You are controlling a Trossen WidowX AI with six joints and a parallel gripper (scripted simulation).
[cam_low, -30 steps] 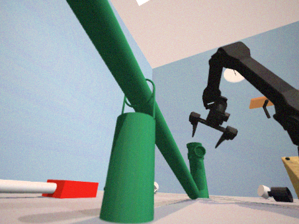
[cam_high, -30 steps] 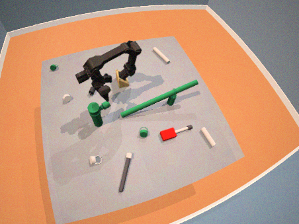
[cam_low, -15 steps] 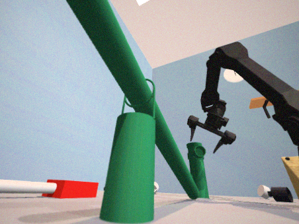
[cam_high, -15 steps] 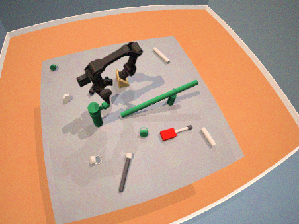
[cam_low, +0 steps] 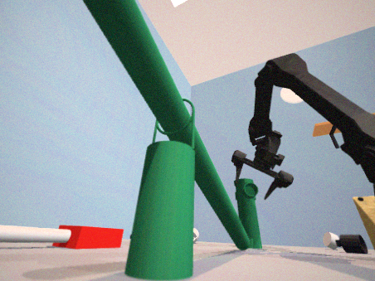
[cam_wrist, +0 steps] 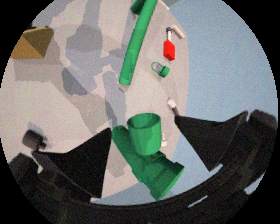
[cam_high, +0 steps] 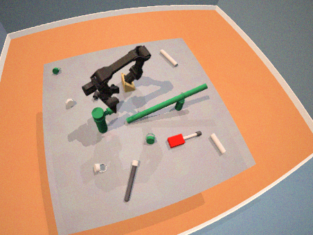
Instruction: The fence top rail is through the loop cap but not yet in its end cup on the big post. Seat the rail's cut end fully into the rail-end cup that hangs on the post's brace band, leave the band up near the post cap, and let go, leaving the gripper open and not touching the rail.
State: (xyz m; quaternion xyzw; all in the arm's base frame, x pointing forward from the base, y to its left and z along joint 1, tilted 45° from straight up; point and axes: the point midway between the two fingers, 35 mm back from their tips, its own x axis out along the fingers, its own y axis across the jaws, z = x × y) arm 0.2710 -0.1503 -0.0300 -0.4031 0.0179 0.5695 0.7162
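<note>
Right now my gripper tip is 10 mm short of the rail-end cup and 20 mm to the left of it. From my gripper tip the other things lie so: black piece 200 mm behind, 110 mm to the right, 130 mm below; then small post 40 mm behind, 430 mm to the left, 40 mm below; then red-headed tool 190 mm ahead, 430 mm to the left, 130 mm below.
</note>
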